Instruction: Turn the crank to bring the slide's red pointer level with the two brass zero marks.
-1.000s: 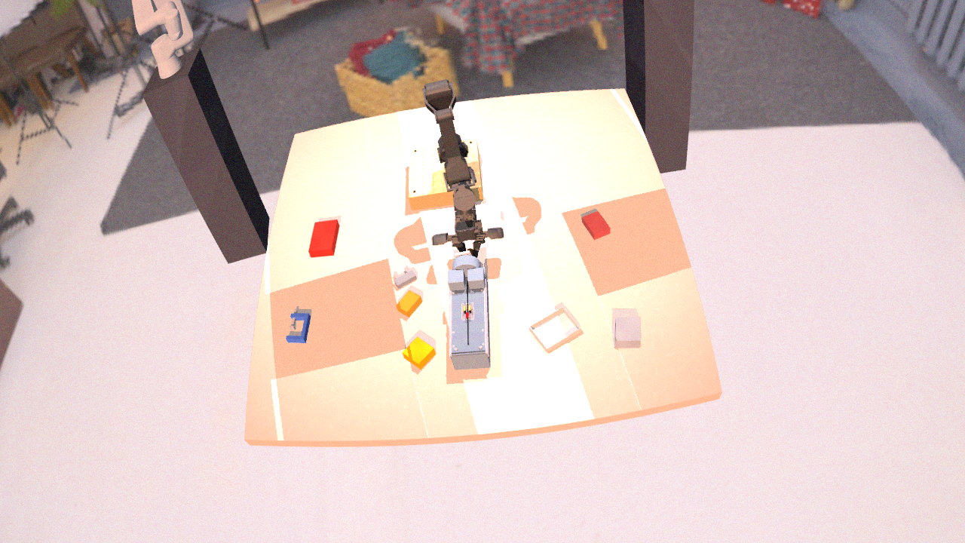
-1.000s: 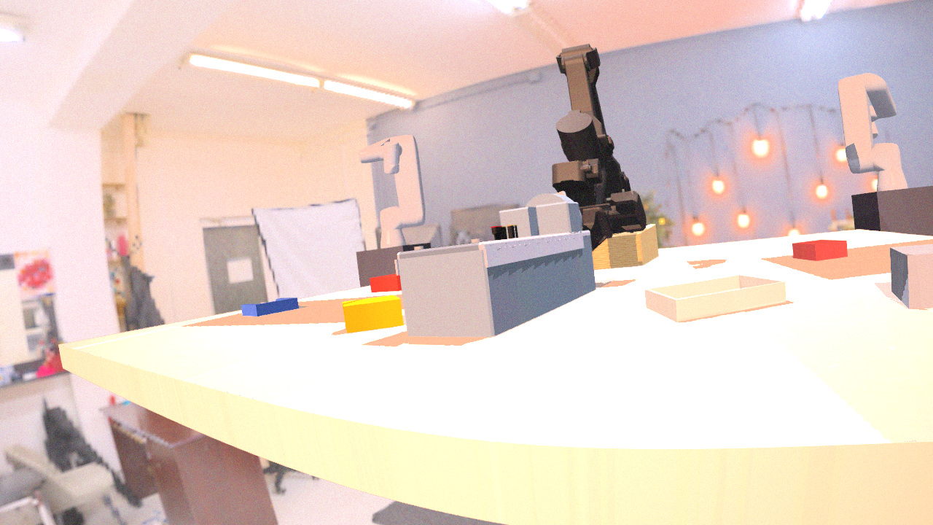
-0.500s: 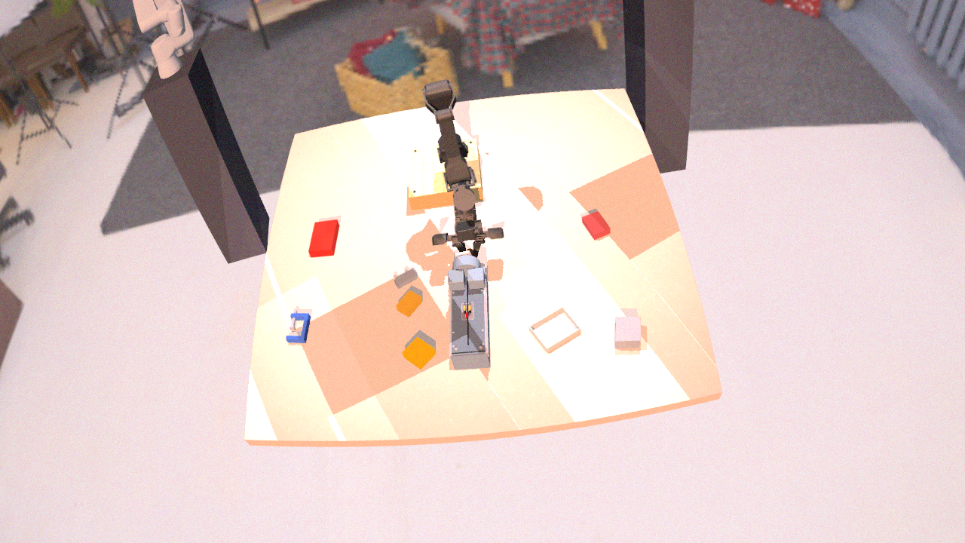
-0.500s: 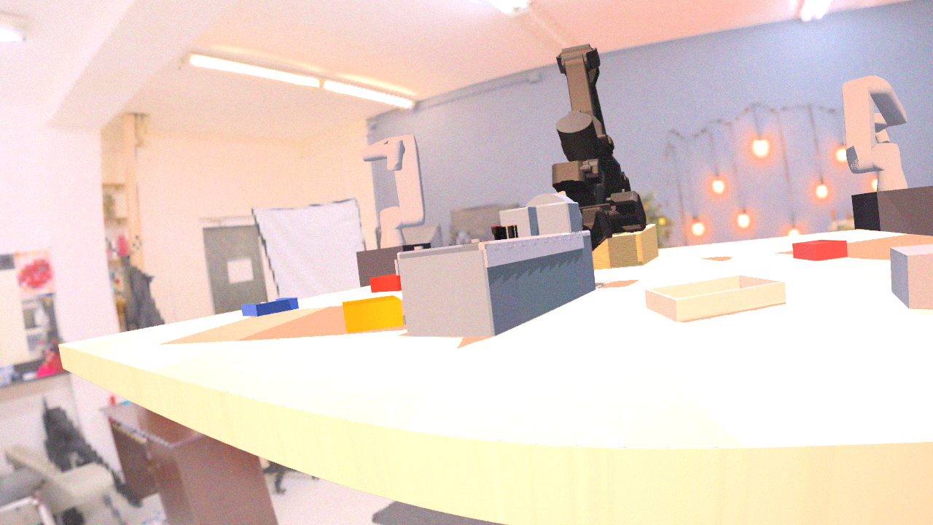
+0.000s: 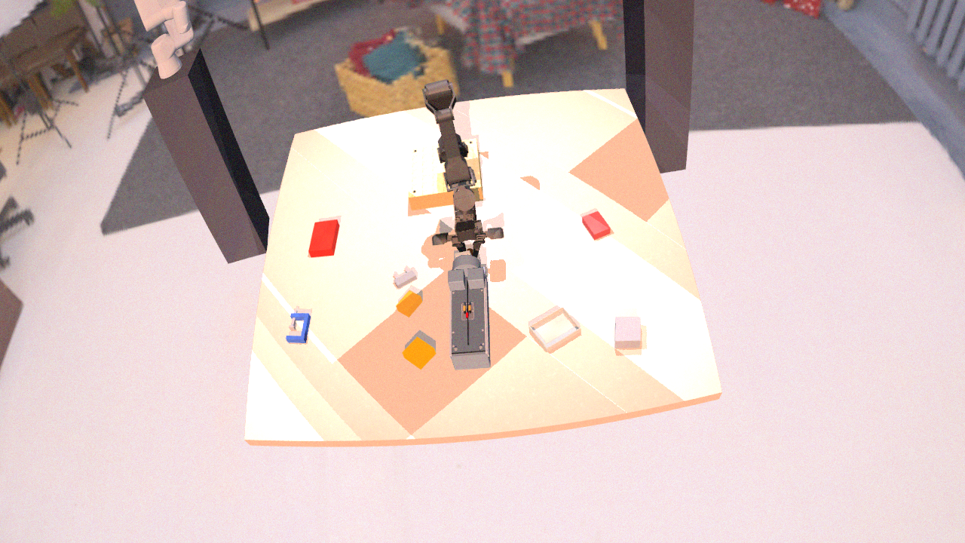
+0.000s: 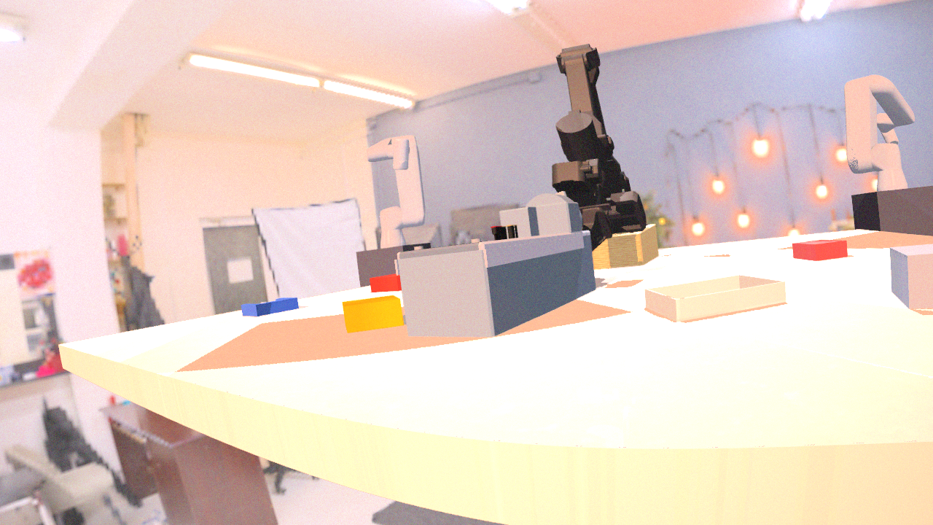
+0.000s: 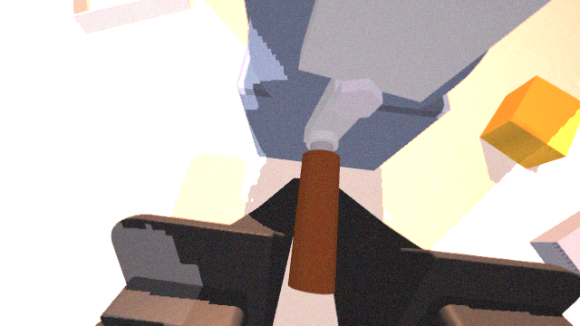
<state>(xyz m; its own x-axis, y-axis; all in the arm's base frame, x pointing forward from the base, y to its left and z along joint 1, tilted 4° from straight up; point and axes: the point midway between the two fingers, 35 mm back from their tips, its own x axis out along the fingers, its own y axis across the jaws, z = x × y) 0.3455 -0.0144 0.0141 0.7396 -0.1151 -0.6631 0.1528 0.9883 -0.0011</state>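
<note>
The orange crank handle lies 3 cm above my gripper tip and 2 cm behind it. The rest, counted from my gripper tip: shallow white tray: 23 cm ahead, 17 cm to the left, 3 cm below; red pointer: 18 cm ahead, 5 cm above, 3 cm to the right; yellow cube: 22 cm ahead, 18 cm to the right, 2 cm below.
</note>
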